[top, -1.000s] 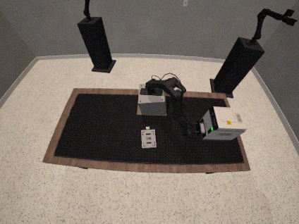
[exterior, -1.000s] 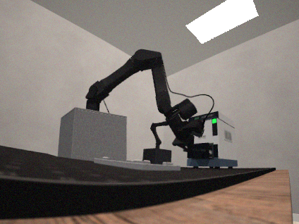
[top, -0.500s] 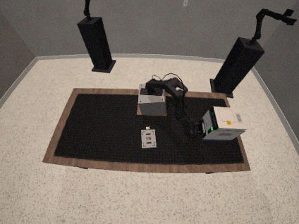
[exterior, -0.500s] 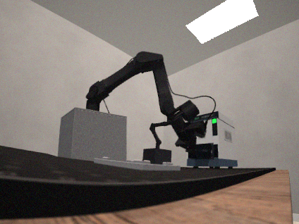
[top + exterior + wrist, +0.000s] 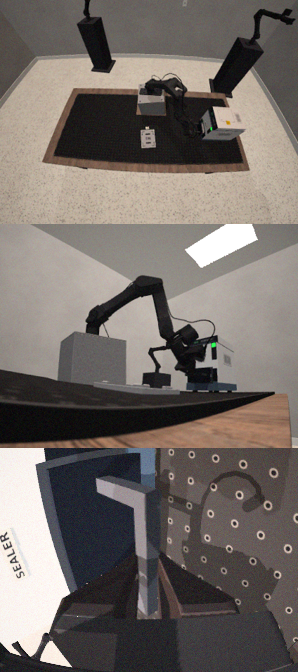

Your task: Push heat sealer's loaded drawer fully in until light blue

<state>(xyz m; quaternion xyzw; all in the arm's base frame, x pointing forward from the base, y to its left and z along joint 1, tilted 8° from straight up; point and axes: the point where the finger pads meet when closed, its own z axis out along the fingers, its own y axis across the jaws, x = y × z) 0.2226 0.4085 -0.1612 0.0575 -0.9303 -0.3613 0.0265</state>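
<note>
The sealer drawer is 10 mm behind my hand, 110 mm to the left of it and 10 mm below it.
</note>
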